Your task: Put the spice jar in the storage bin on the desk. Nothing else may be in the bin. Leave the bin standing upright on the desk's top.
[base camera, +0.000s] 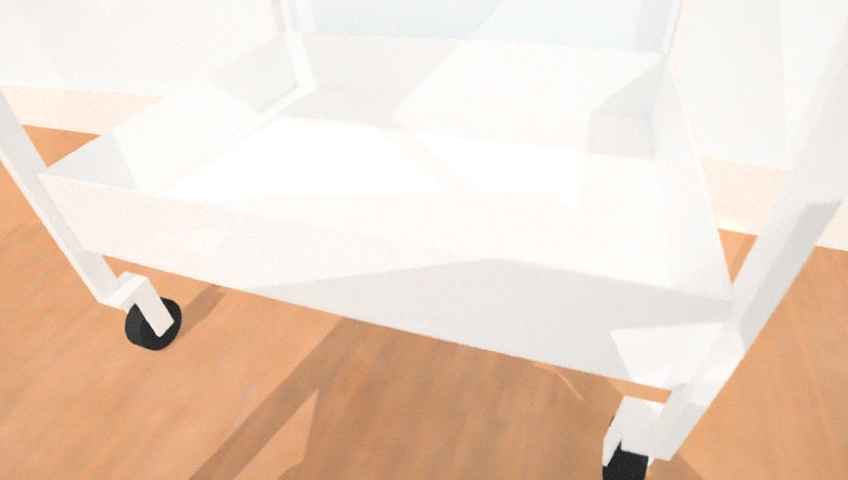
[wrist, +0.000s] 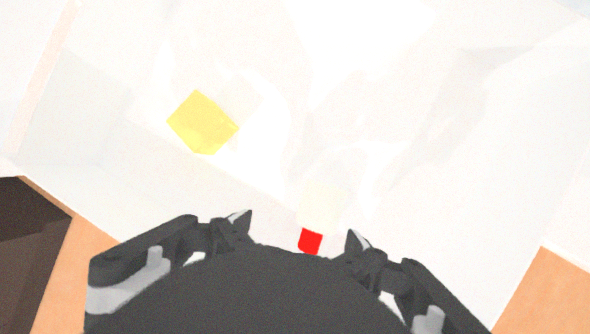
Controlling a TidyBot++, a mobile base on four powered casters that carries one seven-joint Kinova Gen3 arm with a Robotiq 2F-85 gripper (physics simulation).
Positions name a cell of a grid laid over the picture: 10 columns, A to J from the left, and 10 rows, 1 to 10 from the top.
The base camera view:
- white cart: G5
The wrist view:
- my gripper: F7
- spice jar: F7
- white cart: H5
